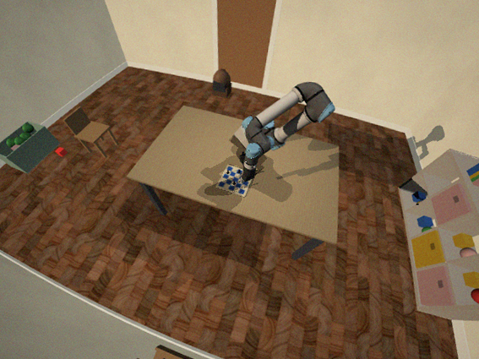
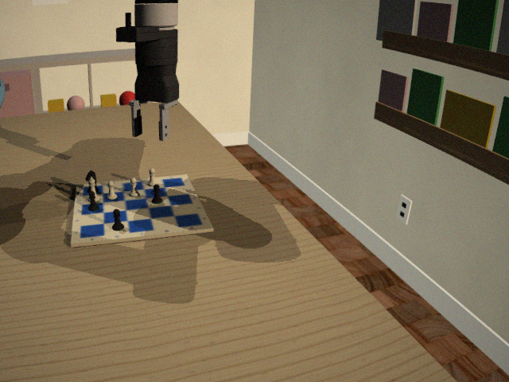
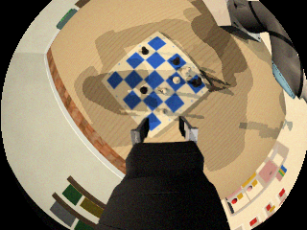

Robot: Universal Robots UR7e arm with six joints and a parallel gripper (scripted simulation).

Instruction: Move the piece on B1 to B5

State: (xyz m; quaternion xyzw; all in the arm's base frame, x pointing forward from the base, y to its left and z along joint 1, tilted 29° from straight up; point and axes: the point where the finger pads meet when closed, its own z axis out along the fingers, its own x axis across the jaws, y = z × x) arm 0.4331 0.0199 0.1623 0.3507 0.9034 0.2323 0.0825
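Right now my hand is 11 cm above the blue-and-white chessboard, 8 cm to the left of it and 4 cm past it. Round my hand: tall black piece 11 cm behind, 9 cm below, 1 cm to the right.
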